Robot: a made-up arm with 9 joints. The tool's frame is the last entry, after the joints. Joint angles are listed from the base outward.
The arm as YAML. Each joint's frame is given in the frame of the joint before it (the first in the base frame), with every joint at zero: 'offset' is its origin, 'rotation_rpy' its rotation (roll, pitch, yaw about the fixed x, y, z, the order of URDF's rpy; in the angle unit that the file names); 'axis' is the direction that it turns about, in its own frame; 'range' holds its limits. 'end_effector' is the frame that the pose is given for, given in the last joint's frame.
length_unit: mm
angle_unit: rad
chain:
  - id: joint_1
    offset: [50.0, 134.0, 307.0]
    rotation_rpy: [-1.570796, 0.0, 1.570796]
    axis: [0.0, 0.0, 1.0]
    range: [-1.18, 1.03]
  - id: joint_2
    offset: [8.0, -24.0, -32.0]
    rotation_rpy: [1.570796, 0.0, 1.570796]
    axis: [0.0, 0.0, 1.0]
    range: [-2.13, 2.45]
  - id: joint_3
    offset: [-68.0, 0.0, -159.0]
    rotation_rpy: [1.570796, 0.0, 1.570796]
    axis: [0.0, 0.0, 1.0]
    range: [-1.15, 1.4]
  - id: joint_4
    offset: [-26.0, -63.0, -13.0]
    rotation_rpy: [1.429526, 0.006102, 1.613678]
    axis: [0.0, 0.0, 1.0]
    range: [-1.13, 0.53]
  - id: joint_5
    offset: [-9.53, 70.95, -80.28]
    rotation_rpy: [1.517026, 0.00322, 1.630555]
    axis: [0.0, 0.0, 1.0]
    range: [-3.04, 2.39]
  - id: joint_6
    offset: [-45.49, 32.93, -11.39]
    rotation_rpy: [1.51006, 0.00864, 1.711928]
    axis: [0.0, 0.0, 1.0]
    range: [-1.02, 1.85]
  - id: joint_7
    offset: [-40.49, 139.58, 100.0]
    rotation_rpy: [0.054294, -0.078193, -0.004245]
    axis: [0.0, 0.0, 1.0]
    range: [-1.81, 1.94]
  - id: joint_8
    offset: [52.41, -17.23, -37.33]
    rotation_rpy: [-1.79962, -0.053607, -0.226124]
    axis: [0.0, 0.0, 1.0]
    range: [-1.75, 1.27]
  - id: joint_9
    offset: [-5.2, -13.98, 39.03]
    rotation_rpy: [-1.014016, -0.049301, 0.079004]
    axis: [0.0, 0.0, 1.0]
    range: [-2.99, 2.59]
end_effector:
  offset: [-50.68, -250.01, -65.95]
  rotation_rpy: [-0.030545, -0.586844, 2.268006]
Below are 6 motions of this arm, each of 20 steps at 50 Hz.
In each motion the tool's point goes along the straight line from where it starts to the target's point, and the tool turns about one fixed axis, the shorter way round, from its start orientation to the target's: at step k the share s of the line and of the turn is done. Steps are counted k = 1, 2, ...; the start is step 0. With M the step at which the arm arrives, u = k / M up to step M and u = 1 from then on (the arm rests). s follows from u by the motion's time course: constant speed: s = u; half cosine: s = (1 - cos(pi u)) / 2; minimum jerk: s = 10 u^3 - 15 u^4 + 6 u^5.
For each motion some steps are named. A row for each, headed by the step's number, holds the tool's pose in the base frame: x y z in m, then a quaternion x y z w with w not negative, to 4 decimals.
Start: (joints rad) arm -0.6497 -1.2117 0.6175 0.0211 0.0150 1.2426 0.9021 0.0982 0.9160
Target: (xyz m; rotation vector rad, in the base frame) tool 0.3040 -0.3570 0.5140 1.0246 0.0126 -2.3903
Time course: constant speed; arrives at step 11
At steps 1, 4, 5, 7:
1: 0.3548 -0.3914 0.3914 0.3387 0.1482 -0.8990 0.2346
4: 0.3396 -0.3810 0.4282 0.3519 0.1054 -0.8972 0.2450
5: 0.3345 -0.3776 0.4404 0.3561 0.0910 -0.8962 0.2483
7: 0.3243 -0.3707 0.4650 0.3643 0.0623 -0.8936 0.2549

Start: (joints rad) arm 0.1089 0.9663 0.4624 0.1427 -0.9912 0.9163 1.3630 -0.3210 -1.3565
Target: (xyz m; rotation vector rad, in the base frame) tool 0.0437 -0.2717 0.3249 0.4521 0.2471 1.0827
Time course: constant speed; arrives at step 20
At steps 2, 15, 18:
2: 0.1087 -0.2600 0.3887 0.1548 0.1676 0.6376 0.7358
15: 0.0617 -0.2684 0.3426 0.1972 0.1310 0.5468 0.8031
18: 0.0509 -0.2704 0.3320 0.2066 0.1222 0.5246 0.8168

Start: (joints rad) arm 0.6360 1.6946 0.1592 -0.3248 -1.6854 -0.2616 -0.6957 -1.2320 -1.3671
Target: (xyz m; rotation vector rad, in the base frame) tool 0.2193 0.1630 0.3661 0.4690 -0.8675 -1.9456
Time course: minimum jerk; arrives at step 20
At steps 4, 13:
4: 0.1749 0.1865 0.3828 0.1453 -0.5270 -0.6393 0.5407
13: 0.2082 0.1689 0.3703 0.1804 -0.3987 -0.7575 0.4845

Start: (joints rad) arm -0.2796 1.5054 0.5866 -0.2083 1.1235 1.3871 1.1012 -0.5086 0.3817
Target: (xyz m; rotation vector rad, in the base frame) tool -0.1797 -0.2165 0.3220 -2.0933 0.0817 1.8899
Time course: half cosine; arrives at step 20
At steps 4, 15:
4: -0.2491 -0.2300 0.2376 0.9305 -0.1603 -0.3284 0.0232
15: -0.1909 -0.2187 0.3083 -0.7760 0.0510 0.6149 0.1311

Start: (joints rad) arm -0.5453 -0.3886 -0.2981 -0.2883 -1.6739 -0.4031 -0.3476 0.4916 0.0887
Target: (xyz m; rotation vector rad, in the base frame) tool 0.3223 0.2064 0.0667 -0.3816 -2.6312 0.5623
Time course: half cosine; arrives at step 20
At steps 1, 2, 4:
1: 0.4005 0.2949 0.2961 -0.0561 -0.9060 -0.3269 0.2630
2: 0.3991 0.2932 0.2919 -0.0578 -0.9093 -0.3175 0.2627
4: 0.3935 0.2869 0.2755 -0.0645 -0.9212 -0.2810 0.2614

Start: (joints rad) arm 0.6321 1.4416 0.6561 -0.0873 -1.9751 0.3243 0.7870 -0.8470 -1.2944
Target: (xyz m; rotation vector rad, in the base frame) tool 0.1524 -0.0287 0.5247 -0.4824 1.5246 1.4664
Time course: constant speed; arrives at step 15
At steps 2, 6, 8, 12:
2: 0.1551 0.0407 0.5425 -0.2748 0.7152 0.5862 0.2634
6: 0.1543 0.0194 0.5370 -0.2522 0.6904 0.5933 0.3282
8: 0.1539 0.0087 0.5343 -0.2404 0.6766 0.5957 0.3600
12: 0.1530 -0.0127 0.5288 -0.2158 0.6463 0.5980 0.4220

